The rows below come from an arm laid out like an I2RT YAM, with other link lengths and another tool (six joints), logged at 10 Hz.
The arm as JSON. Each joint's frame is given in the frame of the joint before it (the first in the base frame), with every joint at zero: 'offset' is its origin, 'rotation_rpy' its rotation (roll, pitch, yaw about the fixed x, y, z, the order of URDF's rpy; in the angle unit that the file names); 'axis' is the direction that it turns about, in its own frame. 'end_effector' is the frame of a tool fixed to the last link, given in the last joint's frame.
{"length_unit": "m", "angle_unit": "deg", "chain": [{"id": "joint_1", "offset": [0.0, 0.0, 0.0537], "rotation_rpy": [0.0, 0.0, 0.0], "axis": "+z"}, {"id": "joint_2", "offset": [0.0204, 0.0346, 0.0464], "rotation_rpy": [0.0, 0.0, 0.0], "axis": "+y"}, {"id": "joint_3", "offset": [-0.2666, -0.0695, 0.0], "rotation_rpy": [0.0, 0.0, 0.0], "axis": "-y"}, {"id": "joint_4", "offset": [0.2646, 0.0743, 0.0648], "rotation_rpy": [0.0, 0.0, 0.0], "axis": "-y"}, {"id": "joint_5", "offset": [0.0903, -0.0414, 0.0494], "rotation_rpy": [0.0, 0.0, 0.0], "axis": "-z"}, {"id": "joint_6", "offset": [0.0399, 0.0, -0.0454], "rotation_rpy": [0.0, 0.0, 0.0], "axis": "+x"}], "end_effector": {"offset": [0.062, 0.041, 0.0], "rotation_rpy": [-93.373, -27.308, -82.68]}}
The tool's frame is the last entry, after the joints.
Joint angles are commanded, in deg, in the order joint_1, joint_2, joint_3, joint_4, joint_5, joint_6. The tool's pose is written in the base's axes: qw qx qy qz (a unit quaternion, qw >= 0); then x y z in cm. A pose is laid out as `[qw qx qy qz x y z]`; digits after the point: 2 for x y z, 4 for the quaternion.
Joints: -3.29, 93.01, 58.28, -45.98, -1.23, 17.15
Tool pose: [0.0958 -0.7494 0.6550 -0.0146 33.72 2.00 8.26]
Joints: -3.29, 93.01, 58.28, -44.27, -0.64, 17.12
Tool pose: [0.1008 -0.7492 0.6539 -0.0295 34.28 1.87 8.37]
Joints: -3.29, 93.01, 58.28, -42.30, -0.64, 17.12
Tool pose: [0.1113 -0.7487 0.6521 -0.0430 34.91 1.83 8.56]
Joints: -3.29, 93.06, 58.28, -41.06, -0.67, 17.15
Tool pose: [0.1178 -0.7481 0.6510 -0.0510 35.31 1.81 8.66]
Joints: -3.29, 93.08, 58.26, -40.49, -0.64, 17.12
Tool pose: [0.1204 -0.7481 0.6503 -0.0548 35.47 1.80 8.70]
